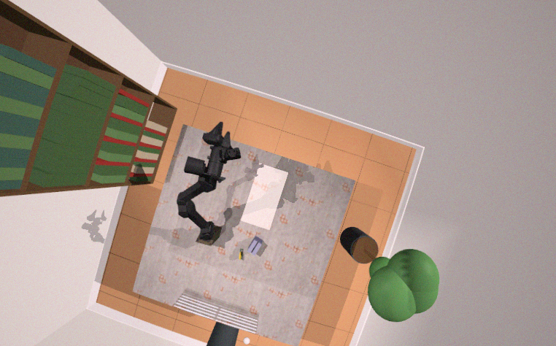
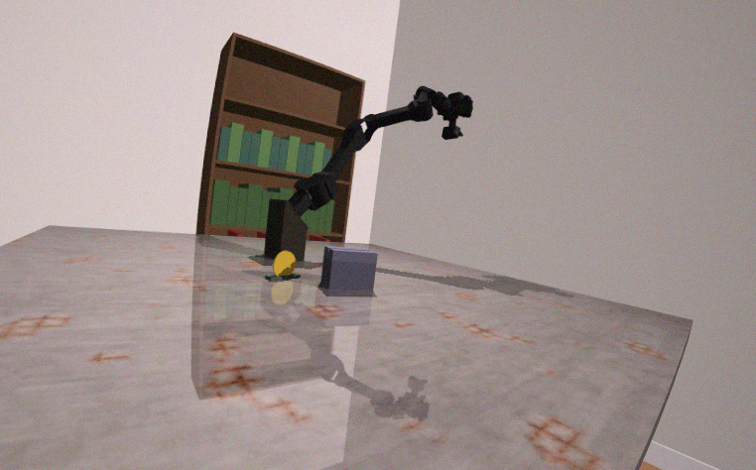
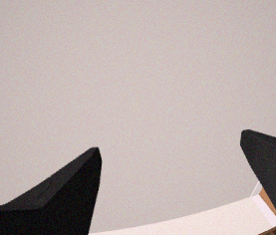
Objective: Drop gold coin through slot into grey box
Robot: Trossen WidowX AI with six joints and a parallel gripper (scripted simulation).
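My gripper tip is 740 mm to the left of the coin, 510 mm above it and 180 mm short of it.
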